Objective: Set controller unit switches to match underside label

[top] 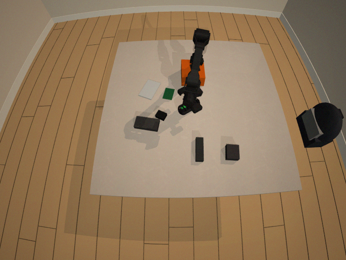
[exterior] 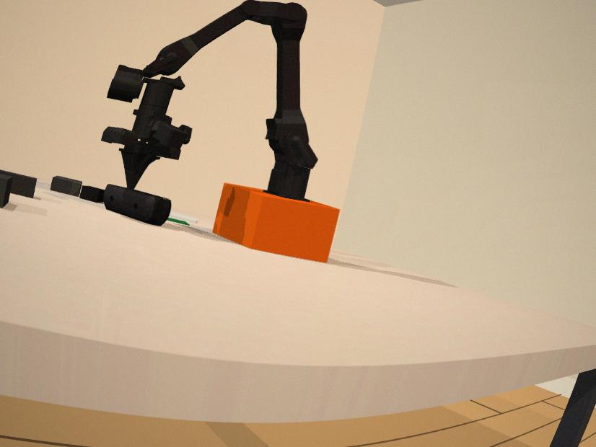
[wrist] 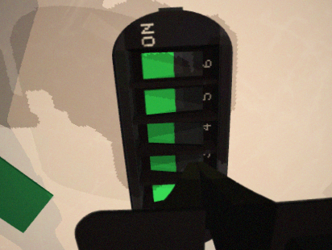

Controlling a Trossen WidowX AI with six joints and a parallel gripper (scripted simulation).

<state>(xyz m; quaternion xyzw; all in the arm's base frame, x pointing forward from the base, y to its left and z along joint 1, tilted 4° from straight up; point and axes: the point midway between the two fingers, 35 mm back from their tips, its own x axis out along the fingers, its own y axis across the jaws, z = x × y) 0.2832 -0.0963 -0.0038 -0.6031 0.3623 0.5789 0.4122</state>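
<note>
Now: the green card 16 cm behind my gripper tip, 11 cm to the right of it and 5 cm below it. The rest, counted from my gripper tip: black bar (28 cm ahead, 3 cm below, 1 cm to the left); then black cube (18 cm to the right, 3 cm below, 2 cm ahead); then flat grey box (28 cm to the right, 6 cm ahead, 3 cm below).
</note>
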